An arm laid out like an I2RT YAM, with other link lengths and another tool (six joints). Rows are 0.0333 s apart.
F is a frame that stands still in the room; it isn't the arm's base.
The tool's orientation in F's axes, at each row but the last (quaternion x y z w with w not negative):
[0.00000, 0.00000, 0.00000, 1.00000]
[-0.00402, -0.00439, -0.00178, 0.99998]
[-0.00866, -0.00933, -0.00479, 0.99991]
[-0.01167, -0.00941, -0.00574, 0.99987]
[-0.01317, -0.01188, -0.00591, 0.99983]
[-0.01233, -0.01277, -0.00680, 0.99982]
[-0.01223, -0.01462, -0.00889, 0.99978]
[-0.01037, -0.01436, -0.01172, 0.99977]
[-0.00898, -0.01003, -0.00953, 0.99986]
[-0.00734, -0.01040, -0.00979, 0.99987]
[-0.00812, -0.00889, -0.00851, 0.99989]
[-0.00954, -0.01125, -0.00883, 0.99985]
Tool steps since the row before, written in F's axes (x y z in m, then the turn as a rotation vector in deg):
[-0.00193, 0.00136, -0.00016, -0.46, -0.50, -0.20]
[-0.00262, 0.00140, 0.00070, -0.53, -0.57, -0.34]
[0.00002, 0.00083, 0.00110, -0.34, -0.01, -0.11]
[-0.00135, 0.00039, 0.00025, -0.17, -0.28, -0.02]
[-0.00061, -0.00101, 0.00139, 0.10, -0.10, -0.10]
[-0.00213, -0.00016, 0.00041, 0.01, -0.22, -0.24]
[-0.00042, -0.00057, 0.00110, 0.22, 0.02, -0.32]
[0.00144, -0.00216, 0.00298, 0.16, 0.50, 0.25]
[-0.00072, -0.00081, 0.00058, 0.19, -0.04, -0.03]
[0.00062, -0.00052, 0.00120, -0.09, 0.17, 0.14]
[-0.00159, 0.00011, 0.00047, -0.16, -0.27, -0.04]
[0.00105, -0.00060, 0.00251, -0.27, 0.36, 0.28]
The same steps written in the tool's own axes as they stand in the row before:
[-0.00193, 0.00136, -0.00016, -0.46, -0.50, -0.20]
[-0.00262, 0.00138, 0.00073, -0.53, -0.57, -0.34]
[0.00003, 0.00081, 0.00111, -0.34, -0.01, -0.10]
[-0.00135, 0.00037, 0.00028, -0.17, -0.28, -0.02]
[-0.00056, -0.00105, 0.00138, 0.10, -0.10, -0.10]
[-0.00212, -0.00020, 0.00046, 0.01, -0.21, -0.25]
[-0.00038, -0.00060, 0.00110, 0.21, 0.03, -0.33]
[0.00158, -0.00219, 0.00289, 0.16, 0.50, 0.26]
[-0.00069, -0.00083, 0.00058, 0.19, -0.04, -0.03]
[0.00065, -0.00052, 0.00118, -0.09, 0.17, 0.14]
[-0.00158, 0.00008, 0.00050, -0.16, -0.27, -0.04]
[0.00112, -0.00063, 0.00247, -0.27, 0.35, 0.29]

